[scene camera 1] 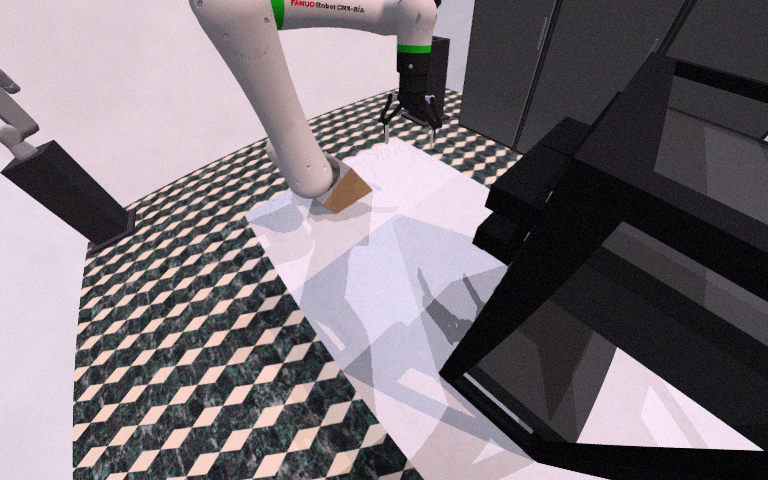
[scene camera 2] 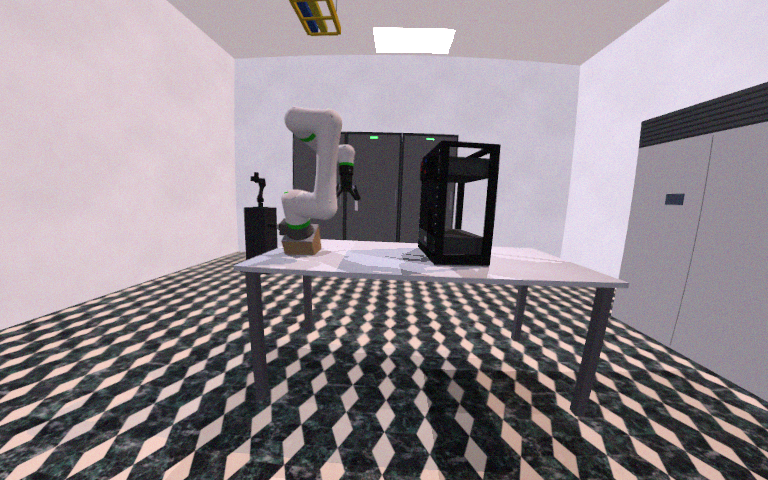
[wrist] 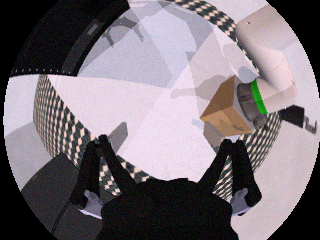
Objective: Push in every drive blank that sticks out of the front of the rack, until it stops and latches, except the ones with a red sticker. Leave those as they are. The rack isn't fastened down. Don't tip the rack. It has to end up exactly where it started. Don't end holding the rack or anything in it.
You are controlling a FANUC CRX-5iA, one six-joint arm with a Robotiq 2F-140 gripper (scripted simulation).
Labels:
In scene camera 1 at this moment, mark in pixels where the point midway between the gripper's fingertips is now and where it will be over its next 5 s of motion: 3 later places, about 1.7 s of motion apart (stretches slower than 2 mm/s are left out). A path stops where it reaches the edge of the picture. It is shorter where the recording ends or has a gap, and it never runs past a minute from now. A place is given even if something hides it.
The gripper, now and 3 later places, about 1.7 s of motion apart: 408,144; 417,130; 463,52; 477,38

